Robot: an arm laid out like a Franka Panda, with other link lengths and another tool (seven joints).
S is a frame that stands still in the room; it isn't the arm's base.
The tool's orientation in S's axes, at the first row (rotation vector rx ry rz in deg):
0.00, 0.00, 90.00
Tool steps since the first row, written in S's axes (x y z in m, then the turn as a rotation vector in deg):
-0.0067, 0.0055, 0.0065, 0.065, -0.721, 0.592
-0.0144, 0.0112, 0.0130, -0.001, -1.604, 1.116
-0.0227, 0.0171, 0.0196, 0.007, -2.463, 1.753
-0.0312, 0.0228, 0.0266, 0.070, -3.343, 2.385
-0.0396, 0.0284, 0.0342, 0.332, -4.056, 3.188
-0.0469, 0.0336, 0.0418, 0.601, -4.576, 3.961
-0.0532, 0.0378, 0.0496, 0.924, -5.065, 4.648
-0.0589, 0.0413, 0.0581, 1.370, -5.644, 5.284
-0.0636, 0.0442, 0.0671, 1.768, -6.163, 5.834
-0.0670, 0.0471, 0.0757, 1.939, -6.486, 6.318
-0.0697, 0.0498, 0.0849, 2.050, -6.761, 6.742
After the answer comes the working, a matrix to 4 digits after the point.
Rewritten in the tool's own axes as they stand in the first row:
0.0055, 0.0067, 0.0065, -0.721, -0.065, 0.592
0.0112, 0.0144, 0.0130, -1.604, 0.001, 1.116
0.0171, 0.0227, 0.0196, -2.463, -0.007, 1.753
0.0228, 0.0312, 0.0266, -3.343, -0.070, 2.385
0.0284, 0.0396, 0.0342, -4.056, -0.332, 3.188
0.0336, 0.0469, 0.0418, -4.576, -0.601, 3.961
0.0378, 0.0532, 0.0496, -5.065, -0.924, 4.648
0.0413, 0.0589, 0.0581, -5.644, -1.370, 5.284
0.0442, 0.0636, 0.0671, -6.163, -1.768, 5.834
0.0471, 0.0670, 0.0757, -6.486, -1.939, 6.318
0.0498, 0.0697, 0.0849, -6.761, -2.050, 6.742

The tool's axes in the first row as the columns of a matrix, in S's axes (rounded; the answer above uses it unrounded):
0.0000, -1.0000, 0.0000
1.0000, 0.0000, 0.0000
0.0000, 0.0000, 1.0000

